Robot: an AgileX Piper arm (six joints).
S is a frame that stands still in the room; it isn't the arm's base.
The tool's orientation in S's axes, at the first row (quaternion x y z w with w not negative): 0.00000, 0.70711, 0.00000, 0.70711
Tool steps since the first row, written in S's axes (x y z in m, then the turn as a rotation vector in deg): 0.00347, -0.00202, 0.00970, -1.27, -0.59, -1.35; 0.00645, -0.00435, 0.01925, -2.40, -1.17, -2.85; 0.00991, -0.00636, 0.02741, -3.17, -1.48, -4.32; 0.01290, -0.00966, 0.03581, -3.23, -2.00, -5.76; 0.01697, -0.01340, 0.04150, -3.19, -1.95, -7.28
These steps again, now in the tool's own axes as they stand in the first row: -0.00970, -0.00202, 0.00347, 1.35, -0.59, -1.27; -0.01925, -0.00435, 0.00645, 2.85, -1.17, -2.40; -0.02741, -0.00636, 0.00991, 4.32, -1.48, -3.17; -0.03581, -0.00966, 0.01290, 5.76, -2.00, -3.23; -0.04150, -0.01340, 0.01697, 7.28, -1.95, -3.19
